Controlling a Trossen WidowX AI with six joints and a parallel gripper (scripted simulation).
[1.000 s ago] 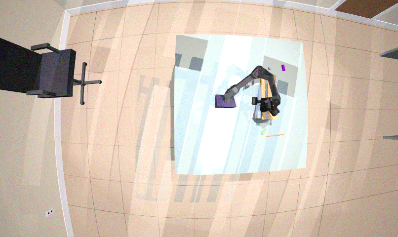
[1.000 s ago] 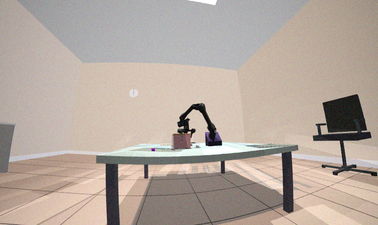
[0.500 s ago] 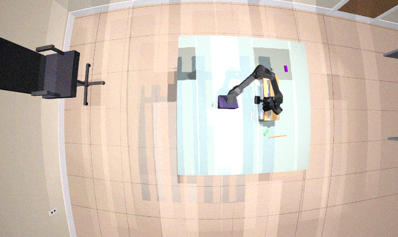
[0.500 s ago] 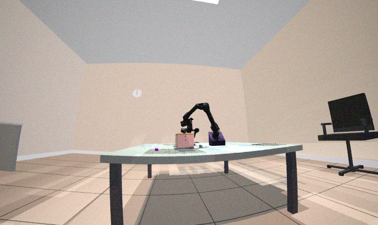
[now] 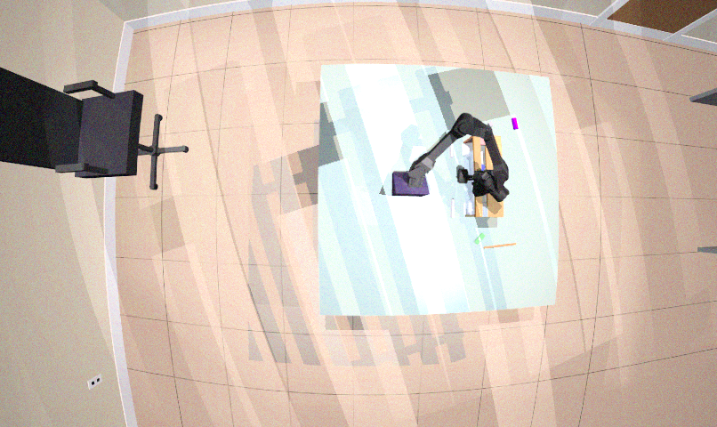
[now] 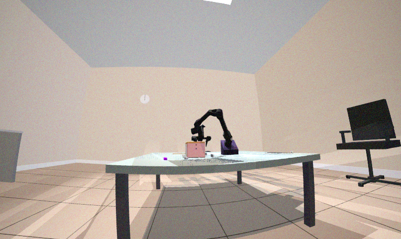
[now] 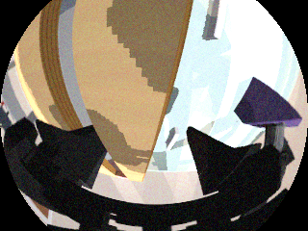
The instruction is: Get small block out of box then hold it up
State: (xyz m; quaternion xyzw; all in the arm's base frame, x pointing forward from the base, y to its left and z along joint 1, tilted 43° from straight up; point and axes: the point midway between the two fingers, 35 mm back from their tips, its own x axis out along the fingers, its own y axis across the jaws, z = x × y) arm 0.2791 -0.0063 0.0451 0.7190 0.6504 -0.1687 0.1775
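Now: the blue block 5 cm ahead of my gripper tip and 2 cm to the left of it. From my gripper tip the other things lie so: green piece (6 cm ahead, 32 cm to the right, 8 cm below); then orange box (3 cm ahead, 2 cm to the right, 2 cm below); then thin orange stick (18 cm ahead, 37 cm to the right, 8 cm below).
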